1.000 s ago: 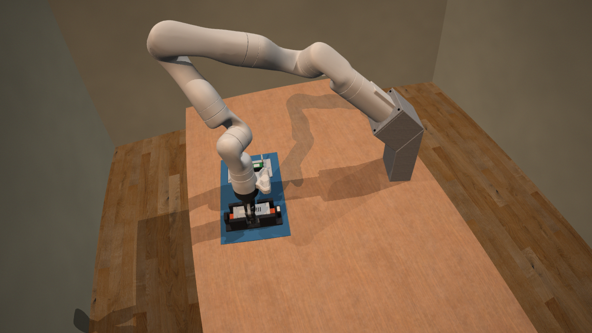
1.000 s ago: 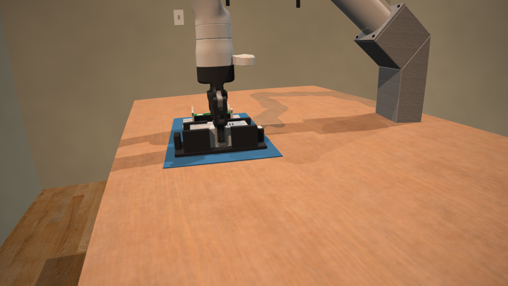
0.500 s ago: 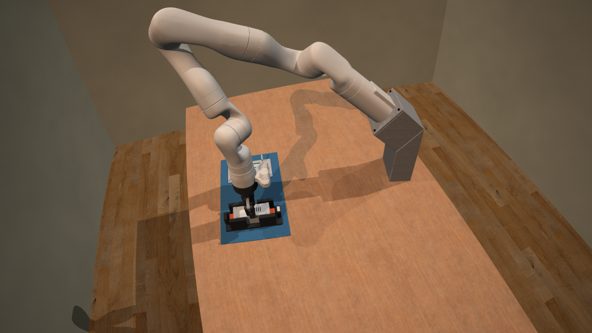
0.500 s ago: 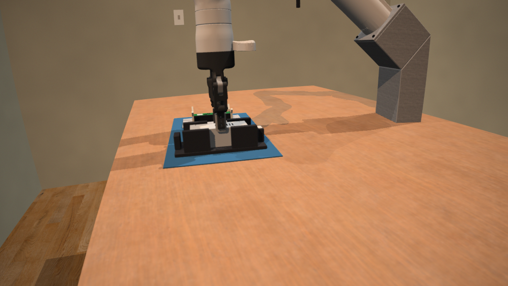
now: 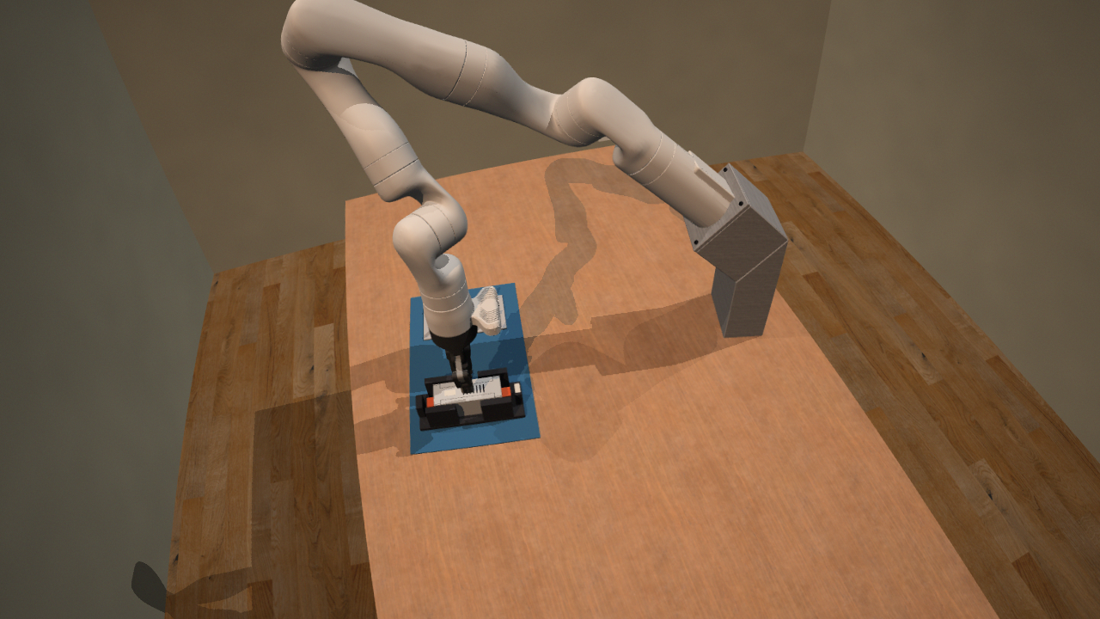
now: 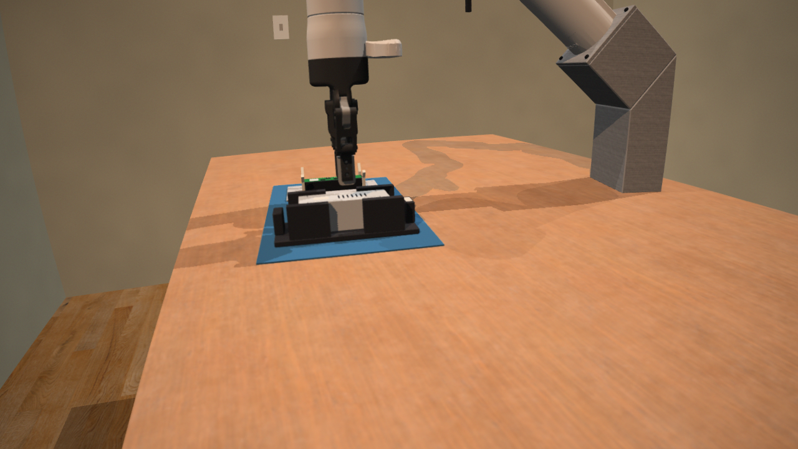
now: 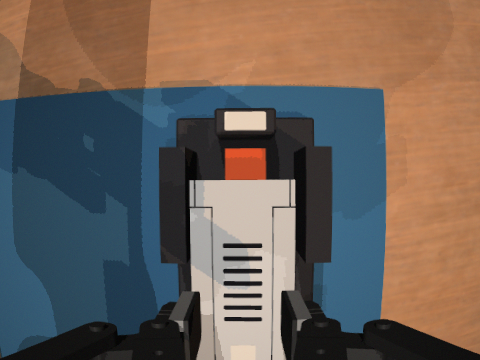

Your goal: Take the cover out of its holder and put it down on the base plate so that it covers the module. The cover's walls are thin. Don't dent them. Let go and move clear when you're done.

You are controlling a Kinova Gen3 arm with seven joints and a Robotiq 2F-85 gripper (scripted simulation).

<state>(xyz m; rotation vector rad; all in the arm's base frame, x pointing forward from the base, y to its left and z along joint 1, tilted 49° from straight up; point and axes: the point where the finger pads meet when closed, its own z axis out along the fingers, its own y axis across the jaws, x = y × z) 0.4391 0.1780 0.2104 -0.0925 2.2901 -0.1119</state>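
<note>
Right now the light grey cover is 6 cm below my hand.
</note>
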